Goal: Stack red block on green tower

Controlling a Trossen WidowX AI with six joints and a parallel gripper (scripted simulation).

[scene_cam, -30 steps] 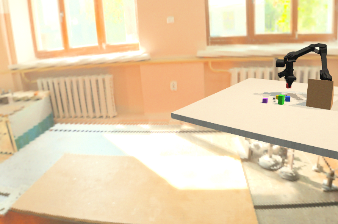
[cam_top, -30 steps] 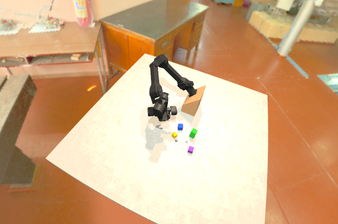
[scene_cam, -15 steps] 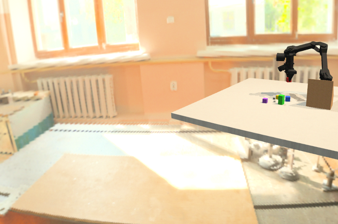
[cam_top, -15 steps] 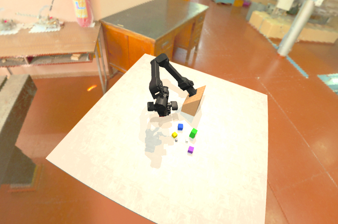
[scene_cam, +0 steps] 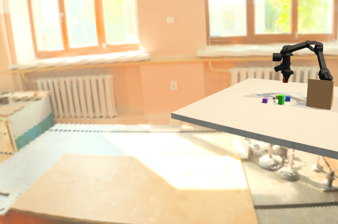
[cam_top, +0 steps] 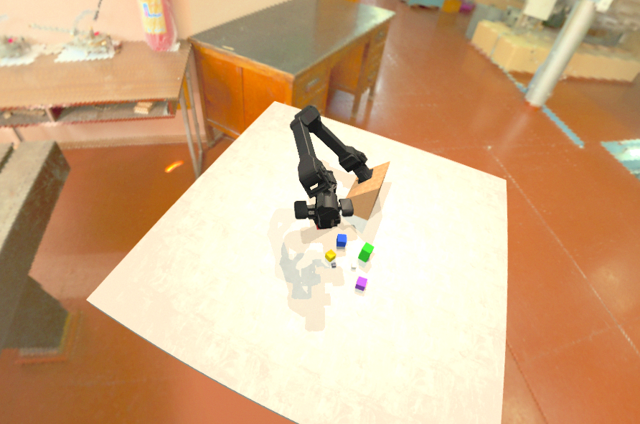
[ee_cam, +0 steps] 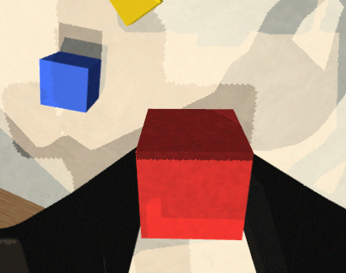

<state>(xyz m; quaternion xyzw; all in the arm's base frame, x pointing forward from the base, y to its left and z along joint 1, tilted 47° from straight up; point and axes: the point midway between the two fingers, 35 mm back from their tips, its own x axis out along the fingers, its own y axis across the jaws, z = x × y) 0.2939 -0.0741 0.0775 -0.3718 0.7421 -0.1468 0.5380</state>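
My gripper tip is now 4 cm past the blue block, 8 cm to the right of it and 11 cm above it. The rest, counted from my gripper tip: purple block 11 cm ahead, 18 cm to the left, 11 cm below; yellow block 4 cm ahead, 6 cm to the left, 11 cm below; red block 1 cm above.
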